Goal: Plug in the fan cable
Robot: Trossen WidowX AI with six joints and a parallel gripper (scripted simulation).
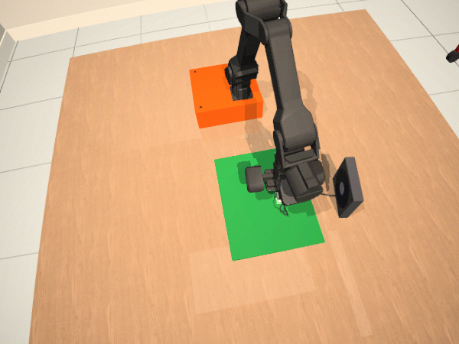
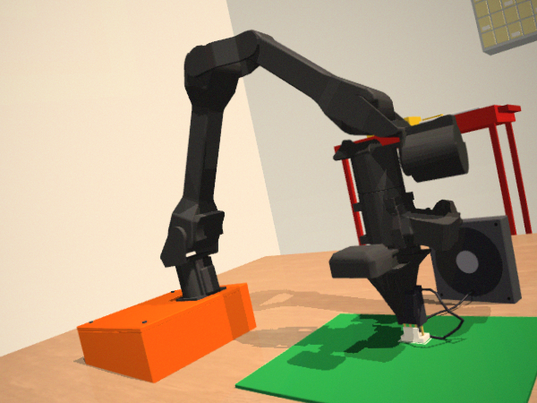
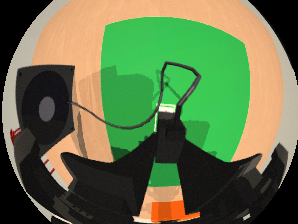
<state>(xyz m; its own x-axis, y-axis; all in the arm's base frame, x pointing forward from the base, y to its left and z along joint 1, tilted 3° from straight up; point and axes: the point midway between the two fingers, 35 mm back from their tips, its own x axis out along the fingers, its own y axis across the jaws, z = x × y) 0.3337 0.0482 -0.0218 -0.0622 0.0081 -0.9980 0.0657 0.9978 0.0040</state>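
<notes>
Now: the white four-pin fan header 10 mm ahead of my gripper tip and 40 mm below it. Round my gripper tip: fan: 30 mm ahead, 150 mm to the left, 20 mm above; green board: 40 mm to the right, 50 mm below; plug: 10 mm ahead, 10 mm above.
</notes>
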